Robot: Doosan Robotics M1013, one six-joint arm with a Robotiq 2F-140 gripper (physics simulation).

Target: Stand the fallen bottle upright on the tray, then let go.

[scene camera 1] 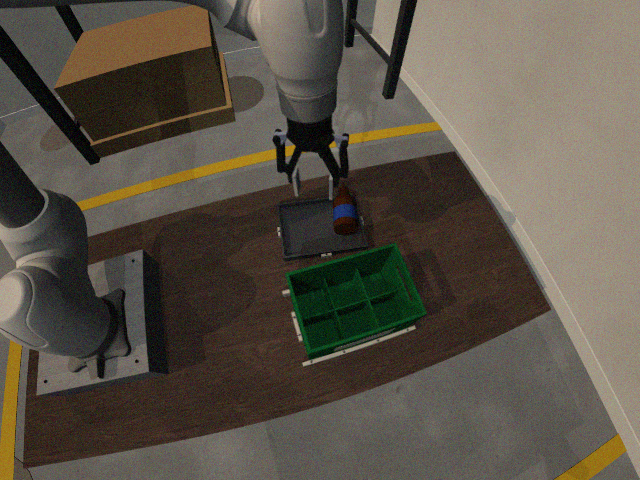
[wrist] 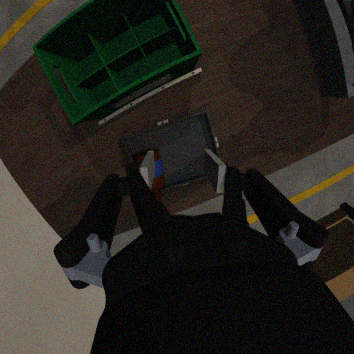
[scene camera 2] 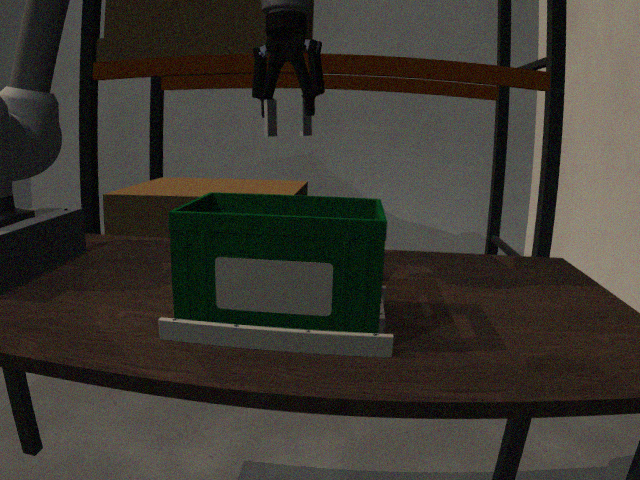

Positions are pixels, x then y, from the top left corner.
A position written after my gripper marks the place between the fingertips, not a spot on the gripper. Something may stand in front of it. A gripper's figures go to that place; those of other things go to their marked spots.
Scene:
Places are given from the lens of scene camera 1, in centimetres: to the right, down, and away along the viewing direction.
my gripper (scene camera 1: pixel 314 192): -1, -11, 66
brown bottle (scene camera 1: pixel 345 219): 7, -6, 84

